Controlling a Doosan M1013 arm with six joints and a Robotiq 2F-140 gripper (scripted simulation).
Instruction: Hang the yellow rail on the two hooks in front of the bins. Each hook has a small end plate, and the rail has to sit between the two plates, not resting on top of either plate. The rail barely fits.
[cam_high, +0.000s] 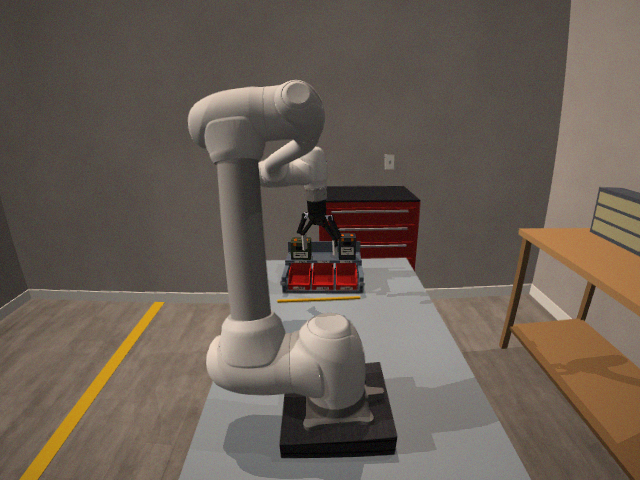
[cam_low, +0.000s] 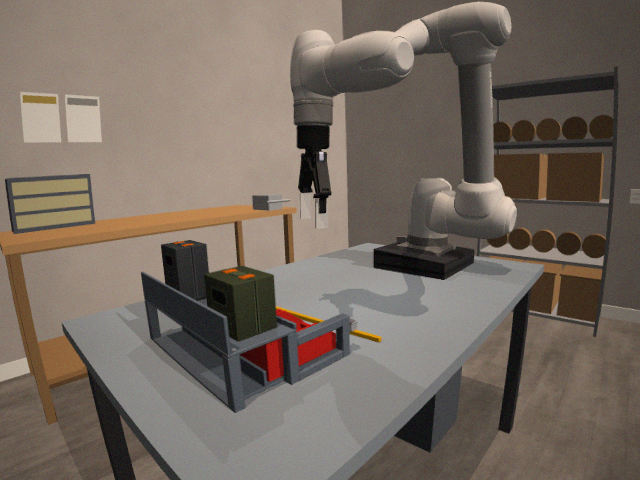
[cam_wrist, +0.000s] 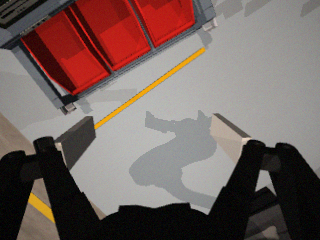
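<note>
Right now the yellow rail is 10 mm ahead of my hand, 10 mm to the left of it and 250 mm below it. Round my hand: green box (280 mm ahead, 80 mm to the left, 100 mm below); dark box (260 mm ahead, 150 mm to the right, 90 mm below).
</note>
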